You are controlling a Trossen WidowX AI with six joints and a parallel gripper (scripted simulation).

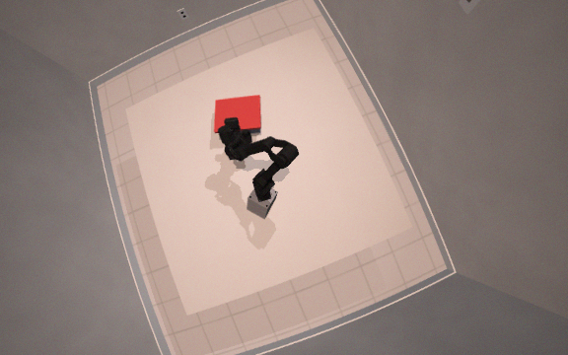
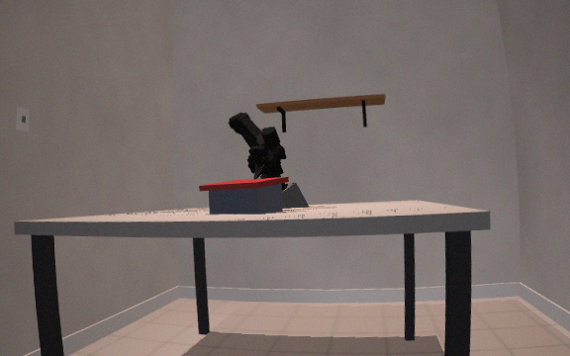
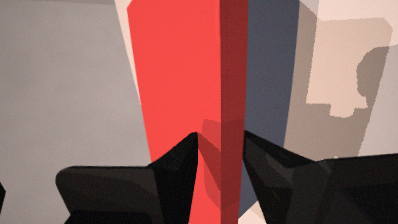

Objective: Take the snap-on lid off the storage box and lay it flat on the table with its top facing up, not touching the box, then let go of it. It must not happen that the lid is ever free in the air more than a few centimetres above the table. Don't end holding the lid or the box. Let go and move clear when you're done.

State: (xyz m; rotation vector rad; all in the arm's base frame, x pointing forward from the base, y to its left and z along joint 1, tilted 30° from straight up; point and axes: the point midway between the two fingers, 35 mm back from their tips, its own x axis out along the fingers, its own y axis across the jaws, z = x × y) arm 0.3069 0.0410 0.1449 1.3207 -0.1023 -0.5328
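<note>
Now: hand 100 mm short of the red lid, 40 mm to the left of it and 20 mm above it. Round my hand: storage box (90 mm ahead, 80 mm below, 40 mm to the right).
</note>
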